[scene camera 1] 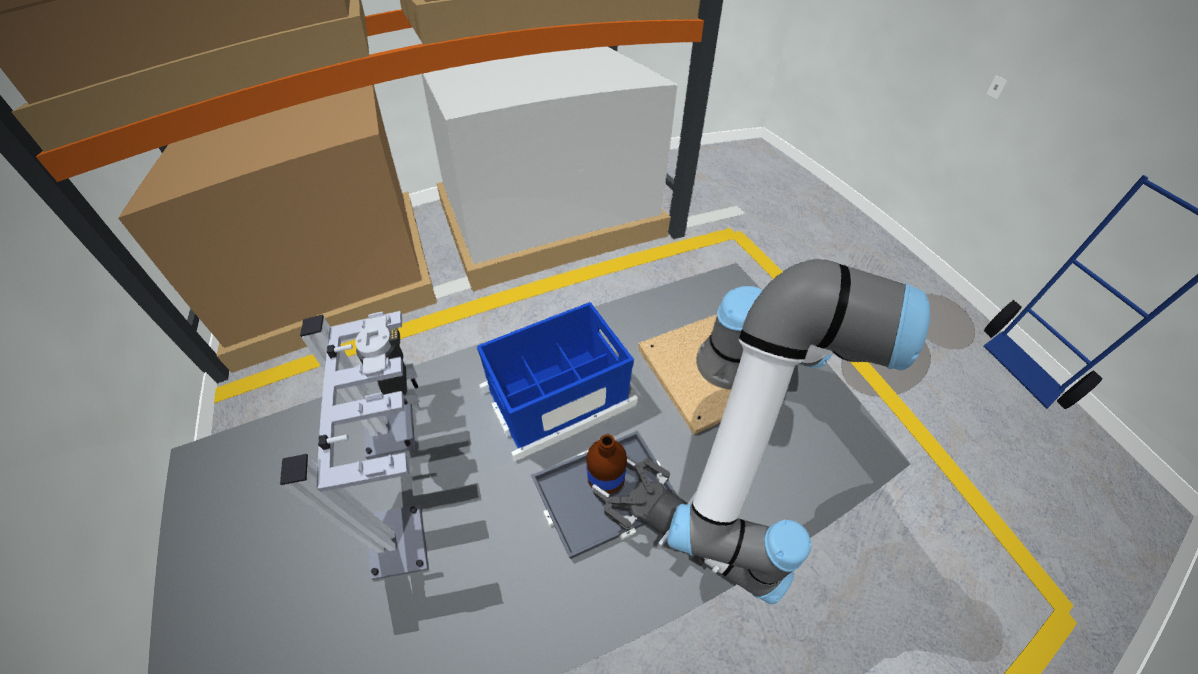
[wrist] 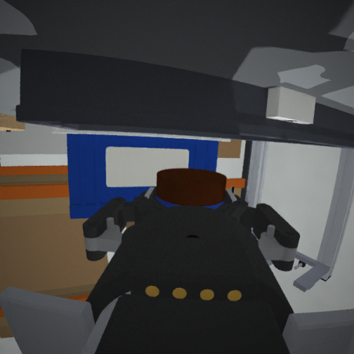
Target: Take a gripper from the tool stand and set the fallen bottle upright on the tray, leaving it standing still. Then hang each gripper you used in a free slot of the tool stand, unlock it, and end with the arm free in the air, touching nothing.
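Frame: origin at the arm's base, x right, y ahead, z up, level; metres.
Where they show: arm's base, link origin: (scene camera 1: pixel 725 363).
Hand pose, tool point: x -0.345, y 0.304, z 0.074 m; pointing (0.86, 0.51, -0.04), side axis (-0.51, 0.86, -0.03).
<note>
Things, the pixels of their top centre, and the offset from my tool point. "*": a spot on its surface instead.
- brown bottle, top centre: (scene camera 1: pixel 608 441) dx +0.158, dy +0.094, dz +0.123 m
- grey tray, surface spot: (scene camera 1: pixel 573 529) * dx +0.093, dy +0.185, dz -0.094 m
- blue crate, top centre: (scene camera 1: pixel 553 352) dx +0.407, dy +0.116, dz +0.076 m
The brown bottle (scene camera 1: pixel 606 461) (wrist: pixel 191 186) with a blue band is upright over the back part of the grey tray (scene camera 1: pixel 573 529) (wrist: pixel 125 95). In the wrist view, a gap shows between its base and the tray. My adaptive gripper (scene camera 1: pixel 617 479) (wrist: pixel 190 195) is shut on the bottle, reaching it from the side, a finger on either side of the blue band. The tool stand (scene camera 1: pixel 347 476) (wrist: pixel 342 200) is at the left in the scene view. A second gripper (scene camera 1: pixel 392 368) hangs in its far slot; other slots are free.
A blue crate (scene camera 1: pixel 552 385) (wrist: pixel 85 175) with compartments stands just behind the tray. The wooden base board (scene camera 1: pixel 670 368) of the arm is right of the crate. A rack (scene camera 1: pixel 693 125) with large boxes stands at the back, and a blue hand truck (scene camera 1: pixel 1026 373) at the right.
</note>
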